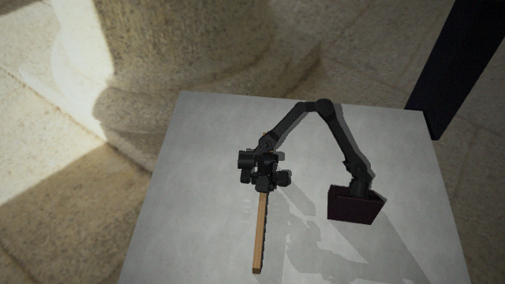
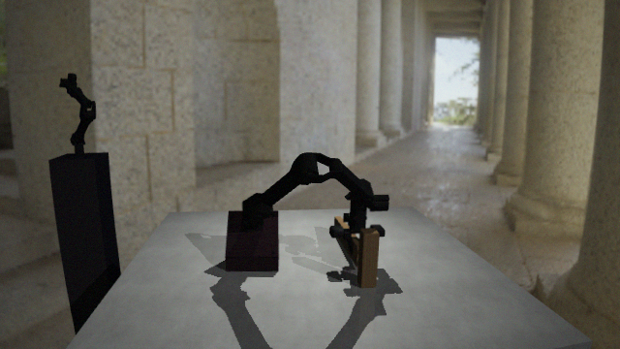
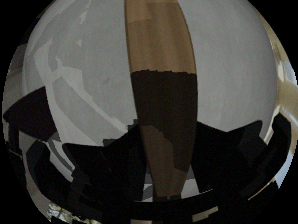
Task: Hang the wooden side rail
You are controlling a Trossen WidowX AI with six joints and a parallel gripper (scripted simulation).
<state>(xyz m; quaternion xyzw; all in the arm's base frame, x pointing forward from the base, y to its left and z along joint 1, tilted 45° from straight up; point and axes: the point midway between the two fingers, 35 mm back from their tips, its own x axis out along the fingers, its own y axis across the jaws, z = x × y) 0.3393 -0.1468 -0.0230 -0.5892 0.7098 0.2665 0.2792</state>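
My gripper tip is now 160 mm to the left of the wooden headboard post, 40 mm below it and 10 mm past it.
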